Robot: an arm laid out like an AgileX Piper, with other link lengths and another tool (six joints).
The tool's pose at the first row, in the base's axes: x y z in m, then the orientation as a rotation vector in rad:
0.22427, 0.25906, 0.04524, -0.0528, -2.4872, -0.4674
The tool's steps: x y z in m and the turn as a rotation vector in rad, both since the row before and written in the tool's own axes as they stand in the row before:
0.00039, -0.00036, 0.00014, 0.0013, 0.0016, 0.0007
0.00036, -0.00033, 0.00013, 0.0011, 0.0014, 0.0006
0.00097, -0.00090, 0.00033, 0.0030, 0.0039, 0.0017
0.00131, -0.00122, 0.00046, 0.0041, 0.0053, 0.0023
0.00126, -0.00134, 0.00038, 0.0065, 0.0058, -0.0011
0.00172, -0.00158, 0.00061, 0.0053, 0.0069, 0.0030
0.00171, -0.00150, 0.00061, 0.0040, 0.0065, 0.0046
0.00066, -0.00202, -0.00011, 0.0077, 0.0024, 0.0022
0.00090, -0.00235, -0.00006, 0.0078, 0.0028, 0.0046
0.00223, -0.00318, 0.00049, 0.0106, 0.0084, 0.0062
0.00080, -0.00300, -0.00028, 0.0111, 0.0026, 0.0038
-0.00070, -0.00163, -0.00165, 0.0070, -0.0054, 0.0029
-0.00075, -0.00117, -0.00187, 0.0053, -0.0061, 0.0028
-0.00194, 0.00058, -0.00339, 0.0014, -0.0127, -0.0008
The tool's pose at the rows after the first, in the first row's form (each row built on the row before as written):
0.22382, 0.25874, 0.04524, -0.0528, -2.4858, -0.4654
0.22341, 0.25845, 0.04524, -0.0528, -2.4846, -0.4637
0.22230, 0.25765, 0.04526, -0.0528, -2.4812, -0.4589
0.22080, 0.25657, 0.04529, -0.0527, -2.4766, -0.4524
0.21937, 0.25535, 0.04532, -0.0473, -2.4724, -0.4444
0.21741, 0.25394, 0.04539, -0.0472, -2.4664, -0.4360
0.21548, 0.25260, 0.04550, -0.0497, -2.4603, -0.4286
0.21474, 0.25061, 0.04539, -0.0487, -2.4592, -0.4180
0.21374, 0.24830, 0.04530, -0.0505, -2.4574, -0.4062
0.21125, 0.24528, 0.04540, -0.0518, -2.4504, -0.3899
0.21039, 0.24229, 0.04530, -0.0512, -2.4494, -0.3745
0.21172, 0.24031, 0.04569, -0.0528, -2.4556, -0.3649
0.21328, 0.23871, 0.04635, -0.0552, -2.4622, -0.3575
0.21691, 0.23845, 0.04788, -0.0561, -2.4751, -0.3568

